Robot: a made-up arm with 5 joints. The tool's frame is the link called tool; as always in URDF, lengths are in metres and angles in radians. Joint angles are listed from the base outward.
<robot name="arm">
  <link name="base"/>
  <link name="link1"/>
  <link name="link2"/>
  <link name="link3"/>
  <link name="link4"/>
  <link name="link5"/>
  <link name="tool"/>
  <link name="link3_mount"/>
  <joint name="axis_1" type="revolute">
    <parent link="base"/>
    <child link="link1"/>
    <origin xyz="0 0 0.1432" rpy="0 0 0"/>
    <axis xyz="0 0 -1"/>
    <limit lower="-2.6" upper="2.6"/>
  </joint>
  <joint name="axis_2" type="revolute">
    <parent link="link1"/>
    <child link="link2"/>
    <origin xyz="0.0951 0.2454 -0.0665" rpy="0 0 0"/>
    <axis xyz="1 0 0"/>
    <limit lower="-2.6" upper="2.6"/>
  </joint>
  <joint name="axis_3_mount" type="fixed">
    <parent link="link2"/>
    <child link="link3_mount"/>
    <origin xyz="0.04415 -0.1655 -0.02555" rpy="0 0 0"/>
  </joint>
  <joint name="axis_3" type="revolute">
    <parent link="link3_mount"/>
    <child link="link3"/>
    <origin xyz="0.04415 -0.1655 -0.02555" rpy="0 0 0"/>
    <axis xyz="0 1 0"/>
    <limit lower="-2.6" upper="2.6"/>
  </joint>
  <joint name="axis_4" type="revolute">
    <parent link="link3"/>
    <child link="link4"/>
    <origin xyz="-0.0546 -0.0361 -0.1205" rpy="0 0 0"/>
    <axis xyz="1 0 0"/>
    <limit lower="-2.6" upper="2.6"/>
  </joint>
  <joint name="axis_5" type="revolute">
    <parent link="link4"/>
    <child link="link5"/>
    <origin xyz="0.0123 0.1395 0.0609" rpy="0 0 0"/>
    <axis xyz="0 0 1"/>
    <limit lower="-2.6" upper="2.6"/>
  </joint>
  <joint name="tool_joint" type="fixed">
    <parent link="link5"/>
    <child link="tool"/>
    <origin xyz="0.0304 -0.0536 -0.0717" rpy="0 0 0"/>
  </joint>
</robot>
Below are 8 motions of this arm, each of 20 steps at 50 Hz.
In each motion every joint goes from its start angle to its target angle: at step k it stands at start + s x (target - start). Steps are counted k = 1, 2, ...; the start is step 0. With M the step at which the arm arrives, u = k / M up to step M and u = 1 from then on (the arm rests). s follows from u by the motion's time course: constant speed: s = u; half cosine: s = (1 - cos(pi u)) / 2; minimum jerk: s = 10 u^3 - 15 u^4 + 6 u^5.
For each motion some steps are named. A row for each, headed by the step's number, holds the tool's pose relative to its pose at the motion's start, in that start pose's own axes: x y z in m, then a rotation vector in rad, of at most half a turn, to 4 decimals.
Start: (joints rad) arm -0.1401 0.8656 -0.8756 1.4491 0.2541
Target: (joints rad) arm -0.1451 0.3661 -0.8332 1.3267 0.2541
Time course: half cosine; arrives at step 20
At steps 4, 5, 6, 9, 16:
4: 0.0146 0.0065 0.0029 -0.0314 0.0464 0.0003
5: 0.0224 0.0100 0.0042 -0.0482 0.0712 0.0007
6: 0.0315 0.0142 0.0054 -0.0680 0.1001 0.0012
9: 0.0644 0.0292 0.0074 -0.1398 0.2045 0.0047
16: 0.1363 0.0632 -0.0018 -0.3028 0.4368 0.0208

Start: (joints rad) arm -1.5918 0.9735 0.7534 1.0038 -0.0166
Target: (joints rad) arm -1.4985 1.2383 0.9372 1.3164 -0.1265
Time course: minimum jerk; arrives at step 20
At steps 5, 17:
5: 0.0046 -0.0027 -0.0008 0.0554 0.0198 -0.0128
17: 0.0489 -0.0236 -0.0112 0.4911 0.2267 -0.1265

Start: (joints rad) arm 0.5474 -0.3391 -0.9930 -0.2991 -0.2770
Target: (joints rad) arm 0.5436 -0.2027 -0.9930 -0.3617 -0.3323
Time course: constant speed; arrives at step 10
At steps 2, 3, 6, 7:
2: -0.0085 0.0033 -0.0038 0.0010 0.0071 -0.0326
3: -0.0127 0.0050 -0.0056 0.0015 0.0107 -0.0488
6: -0.0254 0.0106 -0.0110 0.0027 0.0221 -0.0974
7: -0.0296 0.0125 -0.0127 0.0030 0.0261 -0.1135

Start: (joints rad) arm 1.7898 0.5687 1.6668 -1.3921 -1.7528
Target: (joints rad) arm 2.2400 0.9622 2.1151 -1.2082 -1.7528
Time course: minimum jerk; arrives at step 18
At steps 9, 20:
9: 0.0133 0.0262 0.0014 0.1602 0.2575 0.1323
20: 0.0414 0.0555 -0.0102 0.3461 0.4379 0.2465

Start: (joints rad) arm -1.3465 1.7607 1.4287 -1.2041 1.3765
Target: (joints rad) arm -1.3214 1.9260 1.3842 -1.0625 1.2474
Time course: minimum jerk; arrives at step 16
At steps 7, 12, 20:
7: 0.0037 -0.0260 0.0161 -0.0534 -0.0752 -0.0498
12: 0.0074 -0.0579 0.0399 -0.1185 -0.1801 -0.1098
20: 0.0080 -0.0640 0.0450 -0.1308 -0.2019 -0.1210

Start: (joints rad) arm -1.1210 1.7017 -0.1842 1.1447 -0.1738
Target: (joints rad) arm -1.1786 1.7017 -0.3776 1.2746 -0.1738
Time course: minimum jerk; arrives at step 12
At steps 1, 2, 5, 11, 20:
1: -0.0001 -0.0001 0.0000 0.0007 -0.0002 0.0006
2: -0.0004 -0.0004 0.0003 0.0049 -0.0014 0.0043
5: -0.0045 -0.0035 0.0027 0.0474 -0.0129 0.0425
11: -0.0133 -0.0101 0.0082 0.1345 -0.0319 0.1244
20: -0.0134 -0.0101 0.0082 0.1352 -0.0321 0.1250

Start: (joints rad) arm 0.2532 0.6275 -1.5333 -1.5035 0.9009
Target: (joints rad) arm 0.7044 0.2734 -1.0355 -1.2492 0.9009
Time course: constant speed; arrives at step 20
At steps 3, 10, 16, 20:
3: 0.0071 -0.0170 -0.0212 -0.0490 -0.0114 0.0404
10: 0.0116 -0.0631 -0.0714 -0.1551 -0.0042 0.1488
16: 0.0018 -0.1098 -0.1122 -0.2315 0.0404 0.2520
20: -0.0115 -0.1441 -0.1362 -0.2724 0.0896 0.3227

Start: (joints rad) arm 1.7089 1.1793 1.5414 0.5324 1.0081
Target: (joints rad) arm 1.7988 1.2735 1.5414 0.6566 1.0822
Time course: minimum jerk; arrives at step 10
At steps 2, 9, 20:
2: 0.0013 -0.0001 0.0019 0.0038 -0.0086 0.0114
9: 0.0207 0.0000 0.0338 0.0629 -0.1439 0.1970
20: 0.0208 0.0000 0.0341 0.0634 -0.1451 0.1987

